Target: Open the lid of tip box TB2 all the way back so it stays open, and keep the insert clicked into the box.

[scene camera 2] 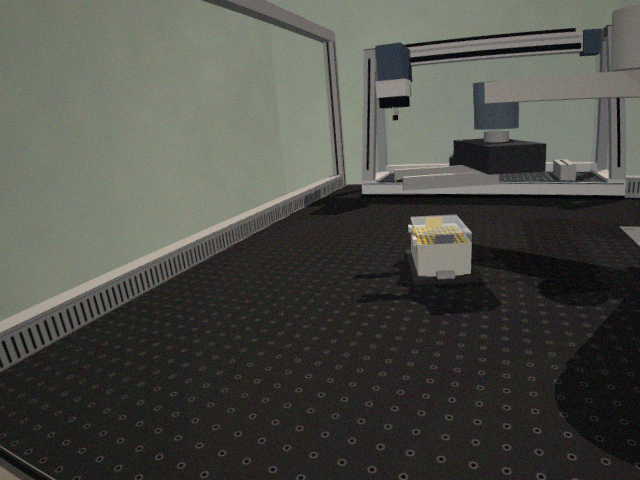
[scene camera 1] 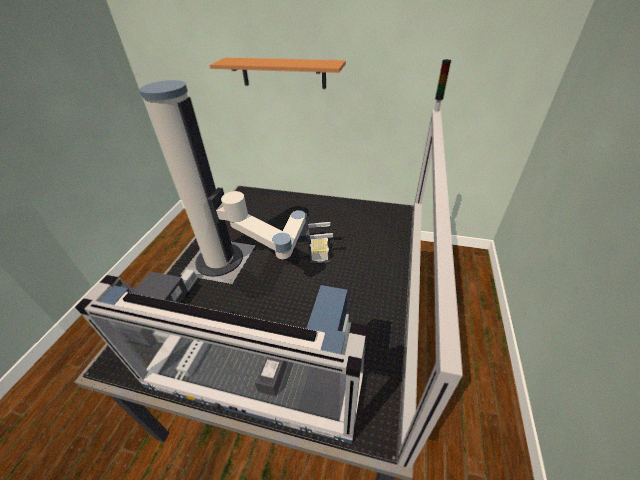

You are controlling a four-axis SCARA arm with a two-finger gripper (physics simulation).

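Where they show: gripper, between the fingertips: (scene camera 2: 398, 179) (scene camera 1: 331, 229); arm's base, origin of its link: (scene camera 1: 220, 261).
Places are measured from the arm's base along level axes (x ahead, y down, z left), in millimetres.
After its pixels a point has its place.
Tip box TB2 (scene camera 1: 319, 254) @(x 537, y -79, z 101 mm) (scene camera 2: 442, 259) @(x 508, y -48, z 219 mm), a white box, stands upright on a dark base on the table. A yellow insert (scene camera 1: 319, 245) @(x 521, y -70, z 163 mm) (scene camera 2: 426, 236) @(x 540, y -70, z 170 mm) sits level in its top. The clear lid (scene camera 2: 463, 225) @(x 479, y -90, z 166 mm) appears closed over the insert. The lettering on the box is too small to read. My gripper (scene camera 1: 331, 229) @(x 582, y -172, z 188 mm) (scene camera 2: 399, 178) @(x 582, y -172, z 188 mm) is shut and empty, with a gap visible between its two long pale fingers. The fingers point sideways and are raised above the table, beside the box towards the back wall in scene camera 1. They appear apart from the box.
The arm's column (scene camera 1: 183, 170) @(x 25, y -593, z -71 mm) stands on the left in scene camera 1. A gantry frame (scene camera 1: 217, 328) @(x 478, y -514, z -677 mm) (scene camera 2: 493, 189) @(x 425, y -39, z -450 mm) stands at the opposite table end, with a blue head (scene camera 1: 328, 304) @(x 736, y -501, z -529 mm) (scene camera 2: 392, 62) @(x 727, y -443, z -465 mm). A tall frame (scene camera 1: 445, 248) @(x 1026, y -620, z -364 mm) (scene camera 2: 334, 111) @(x 1017, y -313, z -684 mm) runs along one table side.
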